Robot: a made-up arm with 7 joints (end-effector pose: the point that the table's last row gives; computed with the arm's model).
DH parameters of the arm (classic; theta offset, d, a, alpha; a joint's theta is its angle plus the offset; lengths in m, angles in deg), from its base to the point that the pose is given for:
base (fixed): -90 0.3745 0.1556 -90
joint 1: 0 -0.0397 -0.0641 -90
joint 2: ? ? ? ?
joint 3: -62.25 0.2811 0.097 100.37
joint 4: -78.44 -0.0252 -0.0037 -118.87
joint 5: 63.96 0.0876 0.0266 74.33
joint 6: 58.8 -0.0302 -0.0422 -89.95
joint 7: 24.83 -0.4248 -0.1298 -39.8
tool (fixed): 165.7 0.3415 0 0
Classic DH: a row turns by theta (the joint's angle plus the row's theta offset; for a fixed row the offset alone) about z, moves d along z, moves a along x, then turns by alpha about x.
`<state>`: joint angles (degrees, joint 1 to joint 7).
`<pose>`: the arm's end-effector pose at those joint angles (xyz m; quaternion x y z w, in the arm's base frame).
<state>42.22 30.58 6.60 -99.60 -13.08 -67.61 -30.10</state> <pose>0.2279 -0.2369 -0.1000 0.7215 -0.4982 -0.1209 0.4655</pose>
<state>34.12 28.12 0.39 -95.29 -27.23 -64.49 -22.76</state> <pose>0.2726 -0.2627 -0.1061 0.7440 -0.4436 -0.0819 0.4930</pose>
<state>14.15 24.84 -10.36 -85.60 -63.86 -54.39 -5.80</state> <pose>0.3033 -0.3256 -0.1426 0.7634 -0.2868 -0.0875 0.5721</pose>
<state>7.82 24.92 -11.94 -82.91 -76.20 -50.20 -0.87</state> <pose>0.2873 -0.3530 -0.1555 0.7621 -0.2494 -0.1216 0.5849</pose>
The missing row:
joint 2: 7.13 0.151 0.0144 34.89
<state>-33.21 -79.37 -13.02 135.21 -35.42 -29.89 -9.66</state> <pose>0.1040 -0.0301 0.1991 0.2428 -0.4221 0.8381 0.2459</pose>
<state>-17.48 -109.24 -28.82 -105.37 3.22 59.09 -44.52</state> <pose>0.1245 0.3080 -0.1561 -0.5350 0.1271 0.7533 0.3608</pose>
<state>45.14 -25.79 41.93 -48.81 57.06 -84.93 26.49</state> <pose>0.2000 -0.1040 0.3355 0.4217 -0.7158 0.5566 0.0007</pose>
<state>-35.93 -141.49 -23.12 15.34 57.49 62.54 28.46</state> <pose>0.0556 -0.2852 -0.2371 0.3829 -0.0757 0.0551 0.9190</pose>
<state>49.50 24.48 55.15 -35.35 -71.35 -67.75 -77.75</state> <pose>0.0770 0.3019 0.1432 -0.4907 -0.2571 0.5840 0.5933</pose>
